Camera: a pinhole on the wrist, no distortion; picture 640 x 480 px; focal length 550.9 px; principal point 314.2 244.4 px. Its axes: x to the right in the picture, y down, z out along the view. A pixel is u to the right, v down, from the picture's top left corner.
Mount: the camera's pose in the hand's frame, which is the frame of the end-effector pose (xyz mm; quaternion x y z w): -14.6 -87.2 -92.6 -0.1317 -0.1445 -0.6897 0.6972
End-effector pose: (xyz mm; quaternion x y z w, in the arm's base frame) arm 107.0 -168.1 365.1 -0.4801 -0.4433 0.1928 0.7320
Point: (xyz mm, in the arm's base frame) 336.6 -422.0 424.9
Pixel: behind the camera
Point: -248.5 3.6 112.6
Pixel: 169.7 83.1
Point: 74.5 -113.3 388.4
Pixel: 243.3 404.9
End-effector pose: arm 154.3 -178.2 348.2 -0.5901 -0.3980 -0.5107 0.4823
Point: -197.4 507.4 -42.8
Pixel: outside the picture
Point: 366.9 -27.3 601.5
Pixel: outside the picture
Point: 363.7 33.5 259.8
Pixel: 176.1 198.9
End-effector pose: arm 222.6 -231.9 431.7 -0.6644 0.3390 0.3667 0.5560
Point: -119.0 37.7 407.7
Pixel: 126.5 96.2
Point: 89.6 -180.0 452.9
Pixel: 33.9 71.8
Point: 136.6 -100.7 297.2
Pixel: 141.0 404.6
